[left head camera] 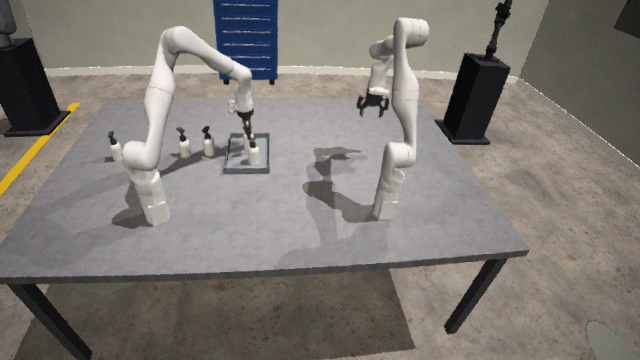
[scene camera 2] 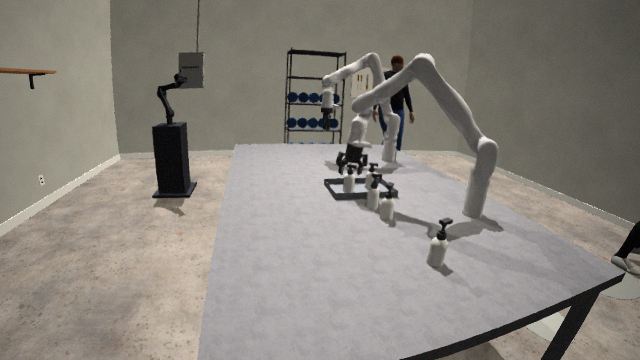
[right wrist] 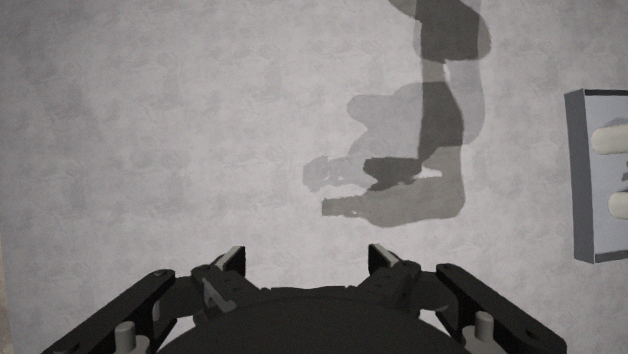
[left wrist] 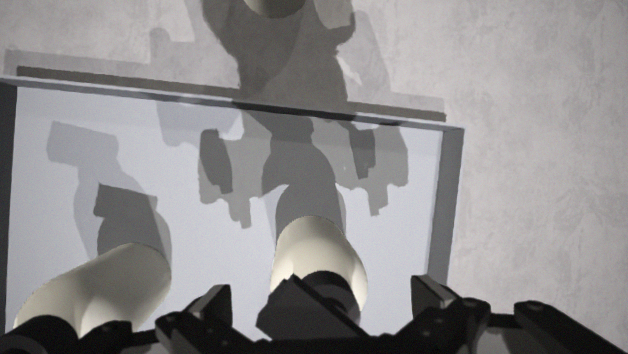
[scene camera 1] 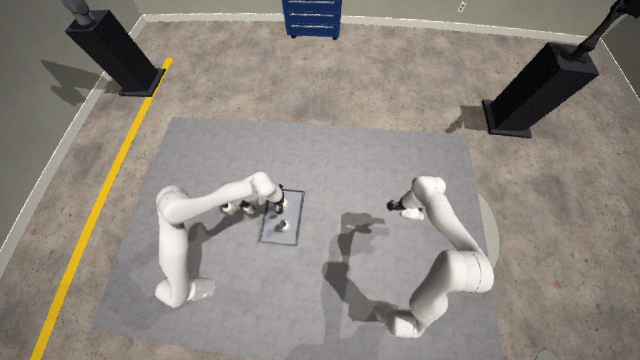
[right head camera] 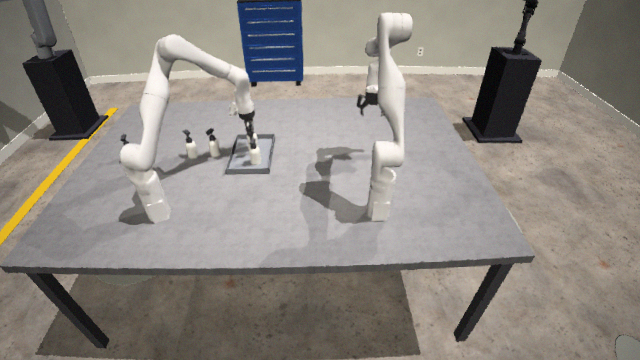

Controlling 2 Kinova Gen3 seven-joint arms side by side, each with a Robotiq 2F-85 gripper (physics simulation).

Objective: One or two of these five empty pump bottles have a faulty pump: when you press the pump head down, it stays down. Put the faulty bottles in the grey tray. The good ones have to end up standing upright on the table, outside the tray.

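Frame: origin at the left arm's base, x ahead, y left, z up, level; metres.
Where they show: left gripper, fingertip midpoint: point(left head camera: 248, 133) point(scene camera 2: 349, 174) point(left wrist: 321, 300) point(scene camera 1: 282, 201) point(right head camera: 252, 134); right gripper, fingertip midpoint: point(left head camera: 370, 116) point(scene camera 2: 326, 130) point(right wrist: 307, 259) point(scene camera 1: 399, 211) point(right head camera: 372, 115); left arm's base, link origin: point(left head camera: 158, 216) point(scene camera 2: 471, 213) point(scene camera 1: 206, 287) point(right head camera: 159, 213); right arm's base, link origin: point(left head camera: 382, 211) point(scene camera 2: 387, 160) point(scene camera 1: 384, 311) point(right head camera: 377, 212).
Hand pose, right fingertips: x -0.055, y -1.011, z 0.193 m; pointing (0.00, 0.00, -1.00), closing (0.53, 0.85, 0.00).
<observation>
Each offset is from my right fingertips to the centre of the thing. Level surfaces: height alone.
My left gripper point(left head camera: 247, 134) point(scene camera 2: 353, 167) point(left wrist: 321, 300) is open, its fingers on either side of the pump head of an upright white bottle @(0.305 m ahead, 0.498 m left, 0.128 m down) point(scene camera 2: 349, 184) point(left wrist: 312, 245) in the grey tray @(0.252 m ahead, 0.523 m left, 0.178 m down) point(left head camera: 246, 171) point(scene camera 2: 350, 196) point(left wrist: 446, 200). A second bottle @(0.185 m ahead, 0.531 m left, 0.129 m down) point(left head camera: 254, 156) point(scene camera 1: 285, 226) point(left wrist: 125, 280) stands upright in the tray, nearer the arm bases. Three bottles stand upright on the table left of the tray in the left head view: one close @(0.357 m ahead, 0.681 m left, 0.123 m down) point(left head camera: 209, 147), one beside it @(0.400 m ahead, 0.785 m left, 0.123 m down) point(left head camera: 184, 148), one far left point(left head camera: 116, 151) point(scene camera 2: 437, 251). My right gripper point(left head camera: 373, 114) point(right wrist: 307, 259) is open and empty, high above the table.
In the left head view, the left arm point(left head camera: 159, 100) rises beside the far-left bottle, and the right arm point(left head camera: 406, 95) stands at the right of the table @(0.193 m down) point(left head camera: 320, 240). In scene camera 2, the two outside bottles nearest the tray stand close together, near its rim.
</observation>
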